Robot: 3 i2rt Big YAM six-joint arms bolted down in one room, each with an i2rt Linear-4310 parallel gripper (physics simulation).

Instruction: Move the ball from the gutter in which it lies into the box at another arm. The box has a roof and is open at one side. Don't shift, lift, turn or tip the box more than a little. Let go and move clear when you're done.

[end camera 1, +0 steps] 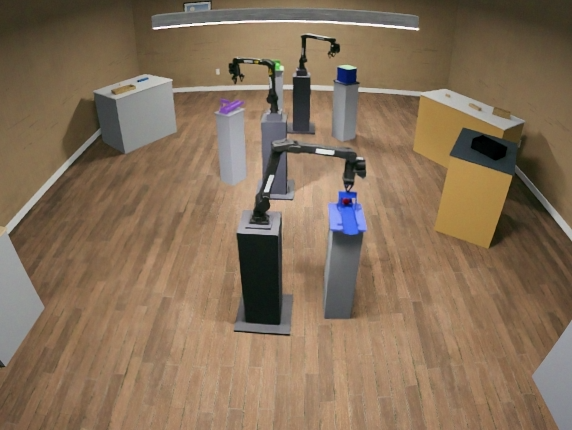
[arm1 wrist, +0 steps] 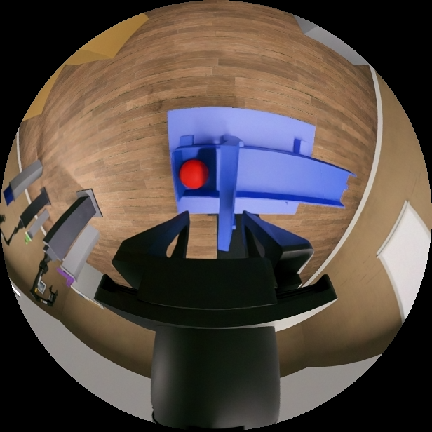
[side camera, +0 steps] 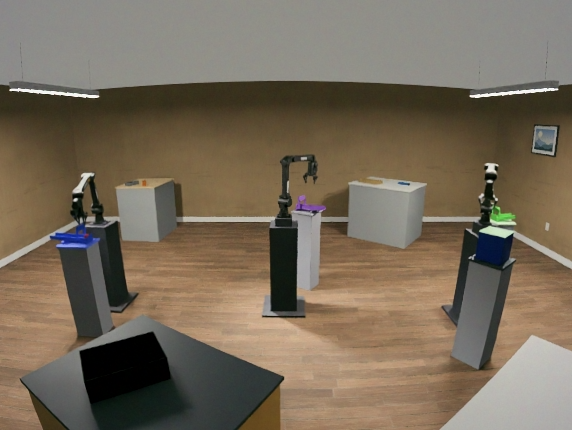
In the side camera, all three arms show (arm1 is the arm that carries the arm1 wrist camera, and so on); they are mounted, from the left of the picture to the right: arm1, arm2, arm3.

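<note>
The red ball lies in the closed end of the blue gutter, beside a blue upright frame. Arm1's gripper is open and empty, low at the frame; in the arm1 wrist view the frame's top reaches between its fingers. The nearest arm's gripper in the end camera is just above the frame. Arm2's gripper is open and empty. Arm3's fingers are too small to judge. The dark blue box with a pale green roof stands upright by arm3; its open side is hidden.
A purple gutter is on a pedestal by the middle arm. A green gutter is by arm3. A black block sits on a dark-topped cabinet. Low cabinets stand near the walls.
</note>
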